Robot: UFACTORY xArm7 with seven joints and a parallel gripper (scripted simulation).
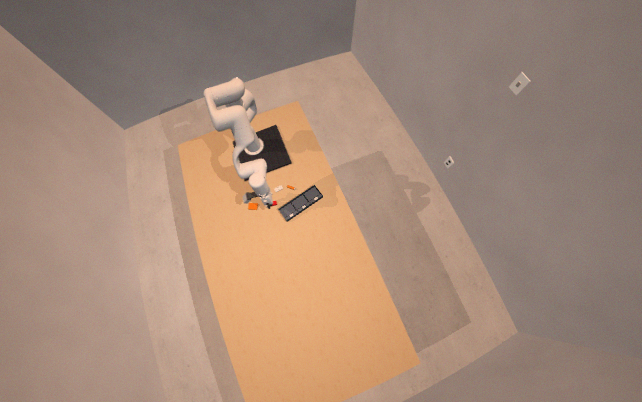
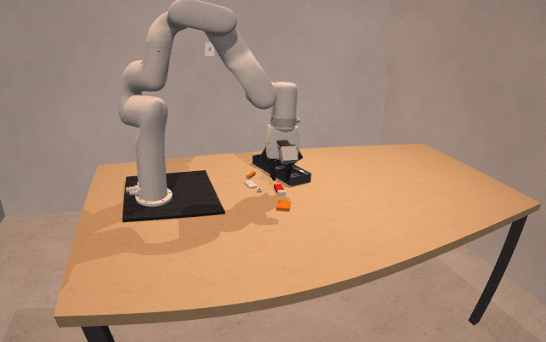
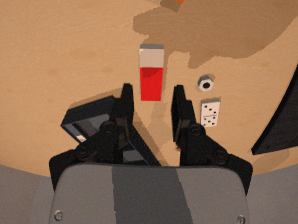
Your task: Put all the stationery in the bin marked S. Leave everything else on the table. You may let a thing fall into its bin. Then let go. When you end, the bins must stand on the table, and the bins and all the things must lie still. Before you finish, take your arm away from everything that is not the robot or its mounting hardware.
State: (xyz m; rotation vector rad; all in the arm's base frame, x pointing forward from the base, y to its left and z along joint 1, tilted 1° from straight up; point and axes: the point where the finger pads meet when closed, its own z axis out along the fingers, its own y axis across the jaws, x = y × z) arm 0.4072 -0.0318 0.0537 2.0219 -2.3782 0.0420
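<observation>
Now: hand 6 cm above the eraser and 1 cm to the left of it. Round my hand: orange block 10 cm to the right, 6 cm below, 3 cm behind; then white flat piece 8 cm to the left, 7 cm behind, 6 cm below; then grey nut 6 cm below, 6 cm behind, 2 cm to the left.
</observation>
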